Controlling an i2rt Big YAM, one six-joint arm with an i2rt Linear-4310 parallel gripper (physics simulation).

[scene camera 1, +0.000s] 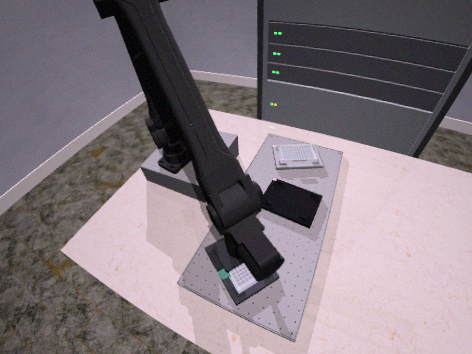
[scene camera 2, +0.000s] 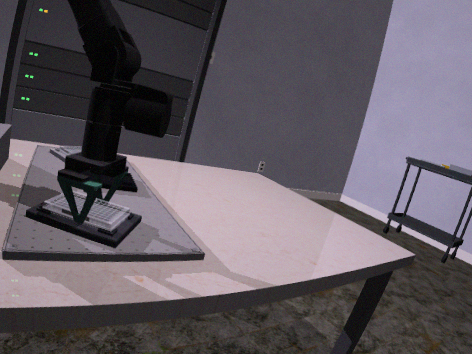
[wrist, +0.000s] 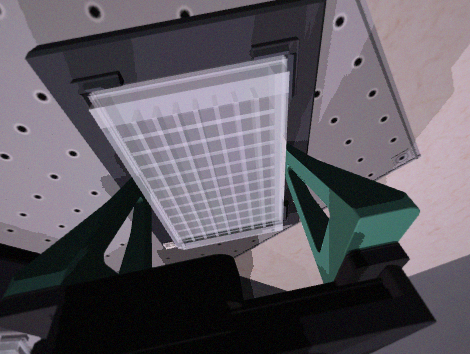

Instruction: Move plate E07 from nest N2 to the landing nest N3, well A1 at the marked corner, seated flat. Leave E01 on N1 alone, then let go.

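Plate E07 (scene camera 1: 242, 278) (scene camera 2: 114, 214) (wrist: 210, 145), clear with a white well grid, lies in the dark grey nest N2 (scene camera 1: 251, 295) (scene camera 2: 65, 227) (wrist: 180, 45) at the near end. My gripper (scene camera 2: 93, 211) (wrist: 212, 165) is shut on it, with a green finger against each long side; in scene camera 1 the arm hides most of the gripper. A small A1 label (wrist: 170, 245) shows at a nest corner in the wrist view. The black landing nest N3 (scene camera 1: 292, 202) (scene camera 2: 130, 185) holds no plate. Plate E01 (scene camera 1: 297, 152) sits on the light grey nest N1 (scene camera 1: 301, 166) at the far end.
The perforated grey board (scene camera 1: 295, 250) (scene camera 2: 160, 245) carries all three nests. The arm's base stands on a grey block (scene camera 1: 175, 183) beside it. A dark server rack (scene camera 1: 350, 117) stands behind the table, and a cart (scene camera 2: 437, 172) stands off to the right.
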